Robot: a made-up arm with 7 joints.
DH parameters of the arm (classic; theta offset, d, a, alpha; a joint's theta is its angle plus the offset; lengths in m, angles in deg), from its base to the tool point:
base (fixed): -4.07 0 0 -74.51
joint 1: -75.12 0.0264 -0.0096 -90
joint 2: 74 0.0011 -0.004 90
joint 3: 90 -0.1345 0.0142 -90
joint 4: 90 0.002 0.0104 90
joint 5: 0 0.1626 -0.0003 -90
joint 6: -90 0 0.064 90
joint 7: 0 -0.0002 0 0
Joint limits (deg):
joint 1: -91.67..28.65
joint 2: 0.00..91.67
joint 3: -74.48..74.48
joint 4: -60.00..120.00
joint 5: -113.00..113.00
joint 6: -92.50..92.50
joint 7: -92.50..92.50
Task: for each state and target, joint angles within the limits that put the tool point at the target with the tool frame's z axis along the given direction. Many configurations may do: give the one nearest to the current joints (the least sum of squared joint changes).
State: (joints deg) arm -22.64 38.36 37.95 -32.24 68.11 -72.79 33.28
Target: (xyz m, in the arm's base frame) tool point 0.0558 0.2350 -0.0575 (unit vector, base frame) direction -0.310 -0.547 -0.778
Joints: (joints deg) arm 27.03 23.26 73.21 -26.08 109.09 -63.01 33.28
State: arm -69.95 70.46 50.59 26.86 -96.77 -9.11 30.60
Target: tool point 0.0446 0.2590 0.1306 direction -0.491 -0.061 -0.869
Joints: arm -69.72 51.69 63.12 -0.30 -79.10 -44.23 30.60
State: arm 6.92 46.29 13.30 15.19 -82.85 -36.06 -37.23
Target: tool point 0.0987 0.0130 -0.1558 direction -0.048 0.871 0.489
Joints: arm 28.65 37.65 -34.36 -34.44 -72.91 -48.62 -37.23
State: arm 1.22 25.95 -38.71 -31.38 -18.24 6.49 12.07
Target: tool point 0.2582 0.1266 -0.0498 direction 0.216 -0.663 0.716
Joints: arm -21.43 55.55 2.56 -8.18 -11.80 29.59 12.07
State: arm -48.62 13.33 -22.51 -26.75 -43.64 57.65 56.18
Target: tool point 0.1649 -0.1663 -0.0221 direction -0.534 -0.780 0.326
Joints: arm -88.29 23.52 -67.71 -21.02 -15.96 65.75 56.18
